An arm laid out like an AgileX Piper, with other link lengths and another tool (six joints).
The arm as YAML. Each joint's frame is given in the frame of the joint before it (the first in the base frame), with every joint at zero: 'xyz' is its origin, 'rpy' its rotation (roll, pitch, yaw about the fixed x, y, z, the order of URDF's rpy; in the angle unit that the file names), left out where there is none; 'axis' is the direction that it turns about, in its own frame. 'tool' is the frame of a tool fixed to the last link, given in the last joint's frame.
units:
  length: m
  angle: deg
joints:
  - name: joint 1
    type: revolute
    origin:
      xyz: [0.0, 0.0, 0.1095]
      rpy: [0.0, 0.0, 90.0]
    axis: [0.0, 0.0, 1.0]
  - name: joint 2
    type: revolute
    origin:
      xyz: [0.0, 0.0, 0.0]
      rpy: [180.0, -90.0, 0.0]
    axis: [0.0, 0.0, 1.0]
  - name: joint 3
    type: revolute
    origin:
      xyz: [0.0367, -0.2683, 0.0]
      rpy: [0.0, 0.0, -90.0]
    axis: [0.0, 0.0, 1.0]
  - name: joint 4
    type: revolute
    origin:
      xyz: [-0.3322, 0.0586, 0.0]
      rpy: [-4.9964, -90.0, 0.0]
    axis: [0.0, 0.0, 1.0]
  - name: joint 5
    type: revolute
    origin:
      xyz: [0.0, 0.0, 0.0]
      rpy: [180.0, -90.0, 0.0]
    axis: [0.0, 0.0, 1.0]
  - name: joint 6
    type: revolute
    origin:
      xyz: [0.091, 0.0, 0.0]
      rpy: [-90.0, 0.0, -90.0]
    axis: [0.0, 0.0, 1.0]
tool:
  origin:
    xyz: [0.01, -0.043, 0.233]
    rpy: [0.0, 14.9, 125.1]
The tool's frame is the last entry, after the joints.
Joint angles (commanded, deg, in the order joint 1, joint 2, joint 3, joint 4, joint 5, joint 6), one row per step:
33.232 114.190 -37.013 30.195 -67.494 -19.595
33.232 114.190 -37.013 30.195 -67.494 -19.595
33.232 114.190 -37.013 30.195 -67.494 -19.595
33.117 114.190 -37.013 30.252 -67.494 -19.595
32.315 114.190 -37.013 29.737 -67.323 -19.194
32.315 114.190 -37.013 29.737 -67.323 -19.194
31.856 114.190 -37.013 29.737 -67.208 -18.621
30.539 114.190 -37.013 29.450 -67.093 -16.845
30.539 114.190 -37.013 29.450 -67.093 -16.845
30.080 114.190 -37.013 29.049 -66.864 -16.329
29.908 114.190 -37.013 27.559 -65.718 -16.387
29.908 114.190 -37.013 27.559 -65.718 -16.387
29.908 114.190 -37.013 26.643 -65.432 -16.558
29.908 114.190 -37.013 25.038 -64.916 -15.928
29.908 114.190 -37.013 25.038 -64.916 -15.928
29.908 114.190 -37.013 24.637 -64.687 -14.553
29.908 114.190 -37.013 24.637 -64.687 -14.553
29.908 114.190 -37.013 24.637 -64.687 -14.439
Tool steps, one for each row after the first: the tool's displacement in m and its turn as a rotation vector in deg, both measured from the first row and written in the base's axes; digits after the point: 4 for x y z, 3 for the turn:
0.0000 0.0000 0.0000 0.000 0.000 0.000
0.0000 0.0000 0.0000 0.000 0.000 0.000
0.0005 -0.0014 0.0000 0.015 0.010 -0.169
0.0029 -0.0063 -0.0004 0.267 0.128 -0.503
0.0029 -0.0063 -0.0004 0.267 0.128 -0.503
0.0046 -0.0106 -0.0006 0.826 0.289 -1.015
0.0092 -0.0219 0.0003 2.505 0.482 -2.259
0.0092 -0.0219 0.0003 2.505 0.482 -2.259
0.0103 -0.0241 -0.0003 2.898 0.682 -2.370
0.0084 -0.0173 -0.0059 2.362 1.607 -0.976
0.0084 -0.0173 -0.0059 2.362 1.607 -0.976
0.0071 -0.0125 -0.0072 1.917 1.751 -0.048
0.0048 -0.0041 -0.0088 2.041 2.109 1.451
0.0048 -0.0041 -0.0088 2.041 2.109 1.451
0.0043 -0.0020 -0.0088 3.259 2.434 1.667
0.0043 -0.0020 -0.0088 3.259 2.434 1.667
0.0043 -0.0021 -0.0087 3.371 2.446 1.651

